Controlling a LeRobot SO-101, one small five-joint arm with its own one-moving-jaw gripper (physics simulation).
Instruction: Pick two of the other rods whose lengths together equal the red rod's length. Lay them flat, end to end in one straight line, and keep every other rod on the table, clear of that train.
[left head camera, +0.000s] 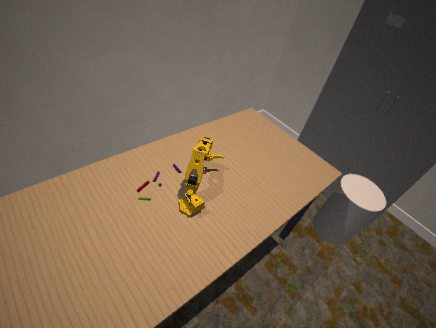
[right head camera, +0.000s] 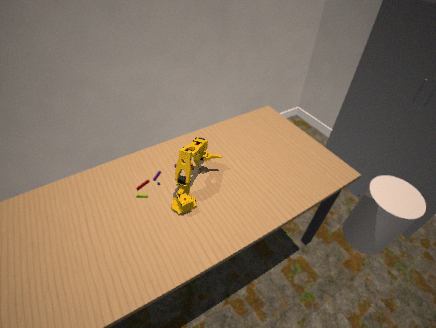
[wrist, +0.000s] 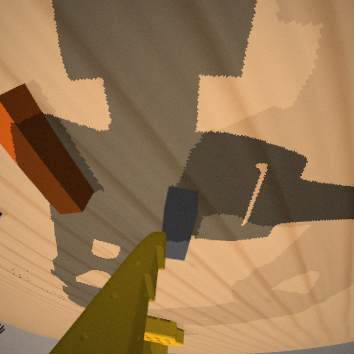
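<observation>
My gripper is fully open and empty, low over the table; one notched jaw shows in the wrist view. A grey-blue rod lies just past that jaw's tip, slightly right, its near end close to the tip. An orange rod lies left of it, partly in shadow; a bit of it shows behind the arm. The red rod, a purple rod, a green rod and a small blue piece lie left of the arm.
Another purple rod lies between that group and the arm, largely hidden in the right head view. The arm's base stands on the wooden table. A grey bin with a pale top stands beyond the table's right edge.
</observation>
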